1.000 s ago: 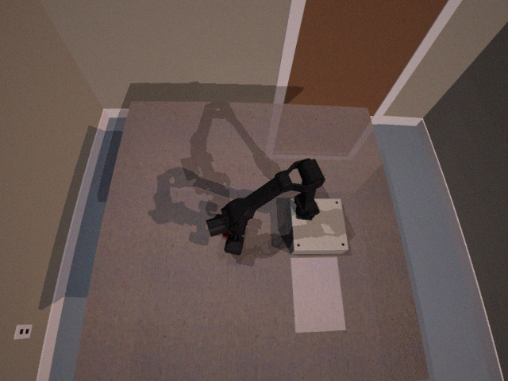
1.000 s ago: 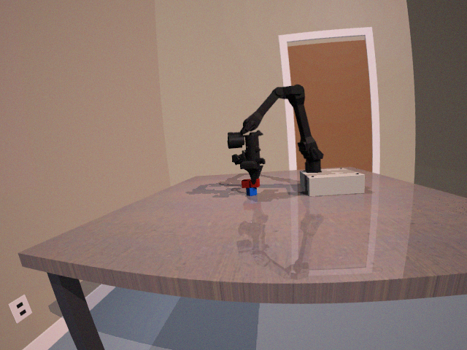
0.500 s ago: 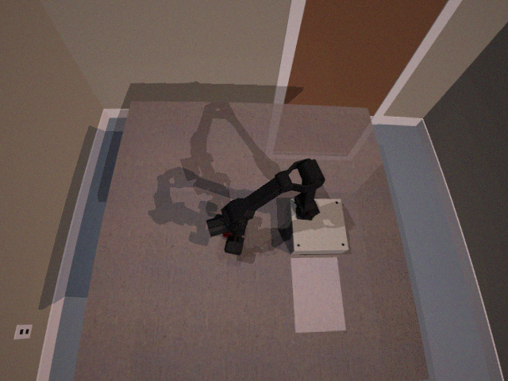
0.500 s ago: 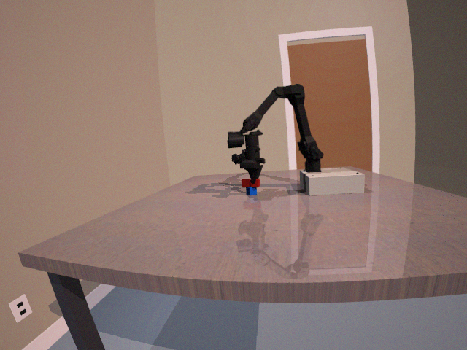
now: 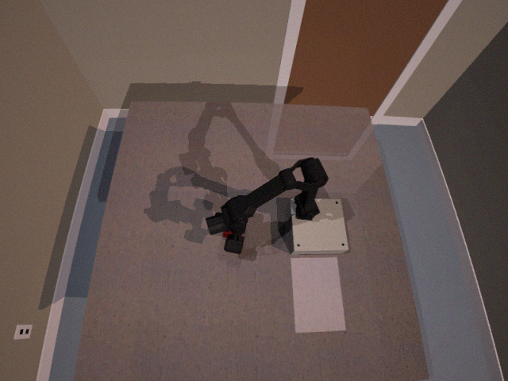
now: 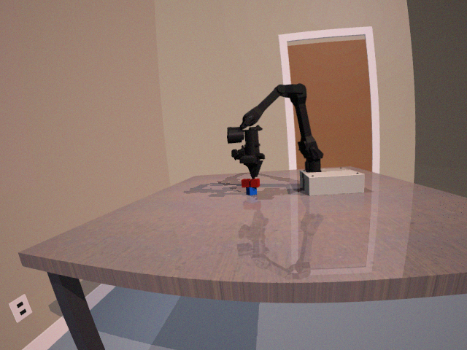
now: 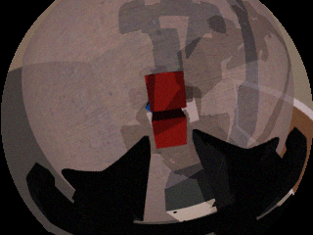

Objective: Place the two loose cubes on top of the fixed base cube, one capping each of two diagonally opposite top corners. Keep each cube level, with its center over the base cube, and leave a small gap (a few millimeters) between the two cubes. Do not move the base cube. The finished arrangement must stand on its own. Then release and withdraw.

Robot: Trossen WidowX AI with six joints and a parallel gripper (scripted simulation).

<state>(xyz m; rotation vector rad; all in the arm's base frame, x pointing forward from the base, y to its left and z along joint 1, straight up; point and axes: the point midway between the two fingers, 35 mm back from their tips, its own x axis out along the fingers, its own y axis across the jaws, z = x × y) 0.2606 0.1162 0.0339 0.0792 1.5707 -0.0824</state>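
The red cube lies 40 mm ahead of my gripper tip and 20 mm below it. The rest, counted from my gripper tip: blue cube: 60 mm below, 20 mm ahead.
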